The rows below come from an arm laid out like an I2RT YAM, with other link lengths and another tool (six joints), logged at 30 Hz.
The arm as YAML. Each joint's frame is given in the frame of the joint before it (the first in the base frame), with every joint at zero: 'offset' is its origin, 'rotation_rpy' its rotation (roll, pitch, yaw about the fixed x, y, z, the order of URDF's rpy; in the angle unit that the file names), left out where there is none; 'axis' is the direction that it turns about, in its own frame. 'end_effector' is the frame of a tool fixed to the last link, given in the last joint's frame.
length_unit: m
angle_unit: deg
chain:
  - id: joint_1
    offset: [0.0, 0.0, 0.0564]
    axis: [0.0, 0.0, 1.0]
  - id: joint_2
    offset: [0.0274, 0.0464, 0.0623]
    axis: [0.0, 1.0, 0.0]
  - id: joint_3
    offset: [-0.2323, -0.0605, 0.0]
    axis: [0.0, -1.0, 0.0]
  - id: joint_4
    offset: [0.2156, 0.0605, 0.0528]
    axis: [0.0, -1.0, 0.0]
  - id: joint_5
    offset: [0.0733, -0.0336, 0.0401]
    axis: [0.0, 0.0, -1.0]
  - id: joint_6
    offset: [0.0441, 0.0, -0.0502]
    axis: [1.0, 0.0, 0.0]
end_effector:
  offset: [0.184, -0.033, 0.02]
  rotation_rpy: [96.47, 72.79, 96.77]
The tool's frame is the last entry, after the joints.
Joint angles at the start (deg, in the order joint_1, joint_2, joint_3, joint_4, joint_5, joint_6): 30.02, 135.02, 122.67, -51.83, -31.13, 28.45
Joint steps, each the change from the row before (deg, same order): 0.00, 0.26, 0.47, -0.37, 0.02, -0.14; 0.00, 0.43, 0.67, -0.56, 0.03, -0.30; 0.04, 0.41, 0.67, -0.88, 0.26, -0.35; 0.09, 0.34, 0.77, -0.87, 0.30, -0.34; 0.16, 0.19, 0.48, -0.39, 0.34, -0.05; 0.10, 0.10, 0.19, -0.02, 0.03, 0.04; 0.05, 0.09, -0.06, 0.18, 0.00, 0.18; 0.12, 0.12, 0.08, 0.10, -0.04, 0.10; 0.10, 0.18, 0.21, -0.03, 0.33, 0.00; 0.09, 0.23, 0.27, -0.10, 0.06, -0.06; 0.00, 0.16, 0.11, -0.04, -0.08, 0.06; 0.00, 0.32, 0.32, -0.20, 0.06, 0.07; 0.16, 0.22, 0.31, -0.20, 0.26, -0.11
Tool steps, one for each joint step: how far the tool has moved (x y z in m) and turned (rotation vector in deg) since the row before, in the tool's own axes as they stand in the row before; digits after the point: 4 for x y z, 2 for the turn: -0.0001, -0.0002, 0.0002, 0.11, 0.08, -0.05; 0.0000, -0.0007, 0.0006, 0.22, 0.17, -0.13; 0.0007, -0.0021, 0.0005, 0.56, 0.22, -0.04; 0.0006, -0.0009, -0.0001, 0.49, 0.11, -0.17; 0.0001, 0.0001, 0.0001, 0.31, -0.08, -0.11; 0.0001, 0.0008, 0.0005, -0.02, 0.00, -0.07; 0.0000, -0.0001, 0.0010, -0.02, 0.01, 0.12; 0.0004, 0.0007, 0.0011, -0.06, 0.07, -0.03; -0.0007, -0.0005, 0.0007, 0.24, -0.17, -0.07; 0.0001, 0.0001, 0.0010, 0.09, 0.05, -0.10; 0.0002, -0.0003, 0.0007, -0.01, 0.11, 0.10; -0.0002, -0.0011, 0.0010, 0.16, 0.08, 0.18; 0.0002, -0.0002, 0.0009, 0.26, -0.02, -0.17
